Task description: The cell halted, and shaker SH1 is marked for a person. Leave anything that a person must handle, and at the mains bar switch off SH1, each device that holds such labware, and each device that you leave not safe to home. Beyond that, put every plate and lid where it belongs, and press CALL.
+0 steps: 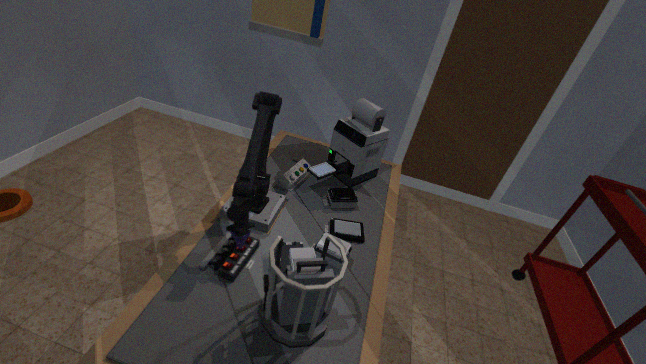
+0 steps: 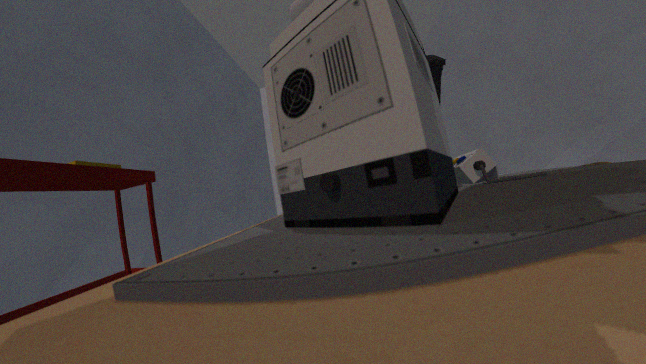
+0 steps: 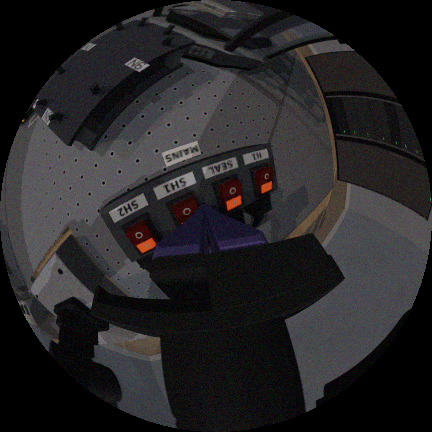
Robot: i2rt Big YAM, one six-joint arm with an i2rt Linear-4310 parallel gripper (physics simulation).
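Places are measured from the arm's base along level axes (x right, y ahead, z up), in millimetres.
Pixels of known places: gripper, between the fingertips: [image 1: 239,248] [image 3: 204,209]; arm's base, origin of its link: [image 1: 256,204] [image 3: 78,314].
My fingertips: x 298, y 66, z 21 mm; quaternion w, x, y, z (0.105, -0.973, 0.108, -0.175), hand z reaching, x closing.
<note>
For each thing: its middle in the pictures, then the offset to it from my fingertips. "spot": a spot on its surface instead.
- SH1 switch, a spot on its surface: [image 3: 185,210] spot: dz -6, dx -15, dy +5 mm
- mains bar, a spot on its surface: [image 3: 162,216] spot: dz -18, dx -37, dy +6 mm
- SH2, middle of its body: [image 3: 142,237] dz -12, dx -65, dy +0 mm
- SEAL, middle of its body: [image 3: 230,195] dz -12, dx +35, dy -5 mm
- H1, middle of its body: [image 3: 264,180] dz -12, dx +85, dy -8 mm
- white plate, middle of its body: [image 1: 322,169] dz +50, dx -654, dy +156 mm
- sealer, middle of its body: [image 2: 358,83] [image 1: 359,140] dz +170, dx -875, dy +297 mm
- pale plate, middle of its body: [image 1: 347,228] dz -33, dx -356, dy +384 mm
- dark-topped device, middle of its body: [image 1: 343,193] dz +4, dx -561, dy +306 mm
- button box, middle of its body: [image 2: 461,168] [image 1: 295,173] dz -16, dx -635, dy +12 mm
- dark nest block marked N6, middle of its body: [image 3: 103,66] [image 1: 290,260] dz -20, dx -43, dy +204 mm
My gripper [image 1: 242,242] [image 3: 204,209] is shut and empty, its purple fingertips low over the SH1 switch [image 3: 185,210] of the mains bar [image 1: 241,262] [image 3: 162,216]. No orange shows on SH1; the fingers hide its lower part. The SH2 [image 3: 140,235], SEAL [image 3: 231,192] and H1 [image 3: 264,178] switches show orange. A white plate [image 1: 322,170] is at the front of the sealer [image 1: 361,142] [image 2: 345,100]. A pale plate [image 1: 348,228] lies in a black-rimmed device. A dark-topped device [image 1: 342,197] stands behind it. The button box [image 1: 295,175] [image 2: 477,166] has coloured buttons. SH1's shaker cannot be identified.
A caged stand [image 1: 273,260] with pale labware inside rises at the near side of the bench, partly hiding a white piece [image 1: 327,247]. A dark nest block marked N6 [image 3: 112,75] lies beyond the bar. A red cart [image 1: 560,300] [image 2: 75,177] stands beside the bench.
</note>
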